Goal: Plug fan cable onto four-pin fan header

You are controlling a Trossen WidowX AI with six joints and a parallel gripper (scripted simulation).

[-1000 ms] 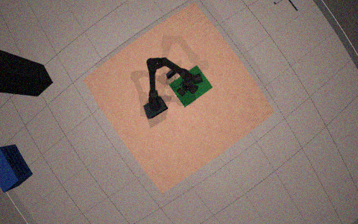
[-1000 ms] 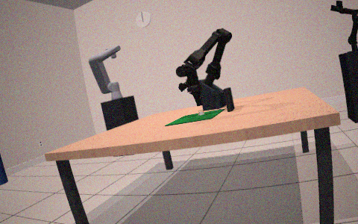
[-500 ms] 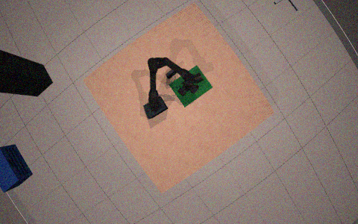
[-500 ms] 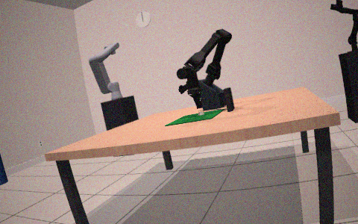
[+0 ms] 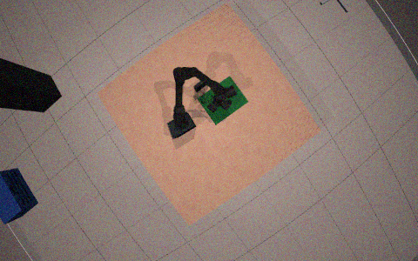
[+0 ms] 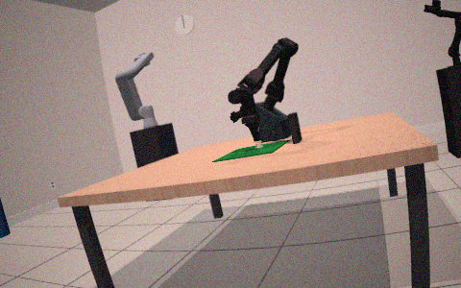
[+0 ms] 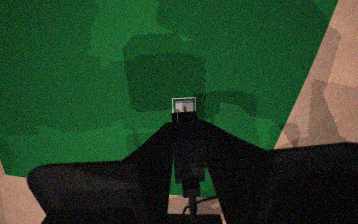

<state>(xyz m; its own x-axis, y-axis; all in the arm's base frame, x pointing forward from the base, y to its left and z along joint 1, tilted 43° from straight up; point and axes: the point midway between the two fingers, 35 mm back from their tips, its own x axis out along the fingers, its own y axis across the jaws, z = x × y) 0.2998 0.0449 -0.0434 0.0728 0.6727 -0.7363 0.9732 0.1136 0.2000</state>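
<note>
My gripper tip is now 1 cm to the right of the black fan plug and 1 cm below it. Round my gripper tip: white fan header 1 cm to the left, 4 cm below; green board 4 cm ahead, 6 cm below.
</note>
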